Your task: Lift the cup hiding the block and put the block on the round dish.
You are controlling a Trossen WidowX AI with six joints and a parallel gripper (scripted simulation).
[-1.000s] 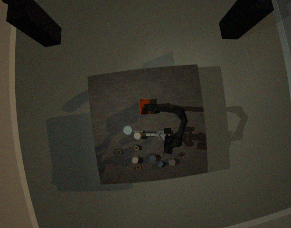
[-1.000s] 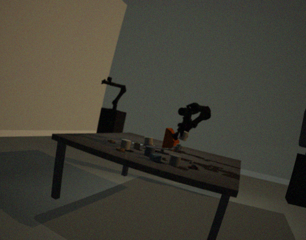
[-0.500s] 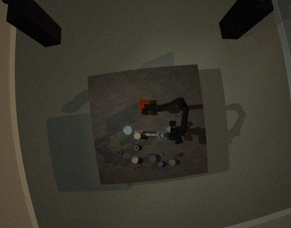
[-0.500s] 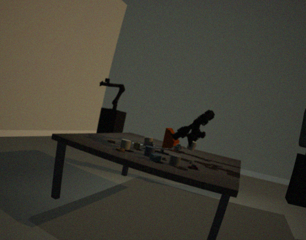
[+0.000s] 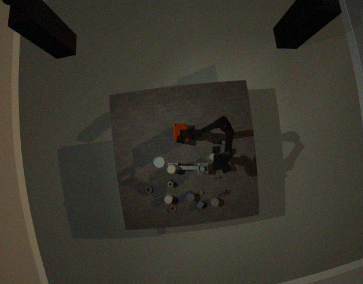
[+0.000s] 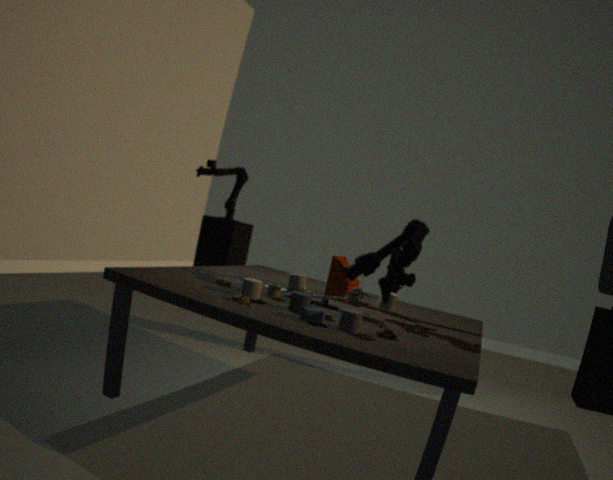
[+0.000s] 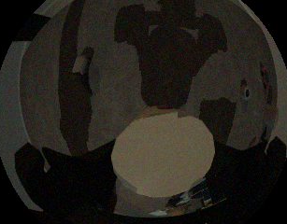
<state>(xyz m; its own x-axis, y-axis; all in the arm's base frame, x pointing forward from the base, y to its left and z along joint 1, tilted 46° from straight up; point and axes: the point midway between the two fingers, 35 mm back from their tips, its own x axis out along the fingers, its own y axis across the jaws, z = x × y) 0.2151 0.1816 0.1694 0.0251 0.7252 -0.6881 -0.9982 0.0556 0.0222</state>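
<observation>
My gripper tip is now 110 mm to the left of the bluish block, 90 mm short of it and 20 mm below it. Also, from my gripper tip: blue cylinder (330 mm ahead, 250 mm to the right, 30 mm below); then toy (350 mm ahead, 100 mm to the left, 50 mm below); then balance (230 mm to the right, 80 mm ahead, 40 mm below).
</observation>
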